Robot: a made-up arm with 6 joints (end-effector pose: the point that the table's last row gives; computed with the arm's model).
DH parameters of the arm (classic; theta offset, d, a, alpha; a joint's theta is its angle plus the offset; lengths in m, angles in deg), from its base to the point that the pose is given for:
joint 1: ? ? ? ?
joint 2: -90 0 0.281 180
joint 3: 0 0 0 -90
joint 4: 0 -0.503 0 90
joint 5: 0 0.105 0 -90
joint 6: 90 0 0 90
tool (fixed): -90 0 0 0
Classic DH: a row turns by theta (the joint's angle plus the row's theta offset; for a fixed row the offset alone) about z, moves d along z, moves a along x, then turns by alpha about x.
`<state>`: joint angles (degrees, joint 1 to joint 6).
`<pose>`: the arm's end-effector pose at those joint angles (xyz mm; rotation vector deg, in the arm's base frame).
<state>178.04 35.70 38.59 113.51 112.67 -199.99</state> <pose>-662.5 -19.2 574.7 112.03 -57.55 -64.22</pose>
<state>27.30 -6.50 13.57 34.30 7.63 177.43</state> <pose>413.3 115.7 732.4 145.58 30.96 45.74</pose>
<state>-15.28 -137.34 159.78 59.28 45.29 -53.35</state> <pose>100.9 -83.2 -388.2 19.36 32.76 20.68</pose>
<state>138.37 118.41 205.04 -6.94 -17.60 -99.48</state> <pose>-147.1 270.2 592.7 -83.96 -76.64 -98.83</pose>
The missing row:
joint 1: 0 0.225 0 -90
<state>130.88 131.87 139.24 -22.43 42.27 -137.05</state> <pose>-393.4 602.8 62.2 -86.53 -113.00 -44.85</pose>
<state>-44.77 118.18 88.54 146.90 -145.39 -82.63</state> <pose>568.3 -439.9 -106.6 -83.60 -27.66 -154.88</pose>
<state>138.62 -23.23 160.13 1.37 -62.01 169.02</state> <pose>529.2 -326.3 451.2 -12.56 -58.49 -31.24</pose>
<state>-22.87 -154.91 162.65 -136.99 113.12 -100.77</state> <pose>217.5 -8.4 -421.8 -32.07 155.77 72.82</pose>
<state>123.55 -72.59 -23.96 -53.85 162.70 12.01</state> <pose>-19.1 140.9 630.5 127.82 -22.22 -61.93</pose>
